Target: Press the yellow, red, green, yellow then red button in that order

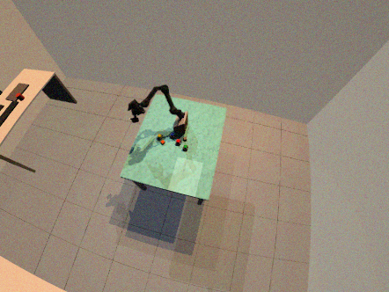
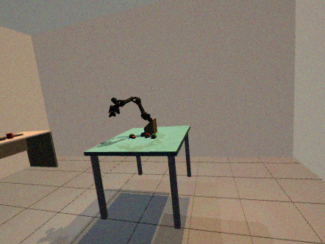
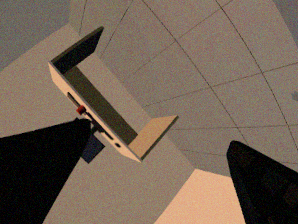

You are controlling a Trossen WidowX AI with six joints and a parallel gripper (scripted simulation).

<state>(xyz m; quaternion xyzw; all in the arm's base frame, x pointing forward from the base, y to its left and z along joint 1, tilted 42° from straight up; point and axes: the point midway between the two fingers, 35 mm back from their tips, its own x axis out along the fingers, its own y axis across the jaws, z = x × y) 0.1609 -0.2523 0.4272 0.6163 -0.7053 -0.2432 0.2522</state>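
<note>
Now: gripper tip 6 cm short of the yellow button, 29 cm to the right of it and 25 cm above it. The rest, counted from my gripper tip: green button 14 cm ahead, 58 cm to the left, 25 cm below; then red button 9 cm ahead, 49 cm to the left, 25 cm below; then orange block 11 cm ahead, 33 cm to the left, 27 cm below.
</note>
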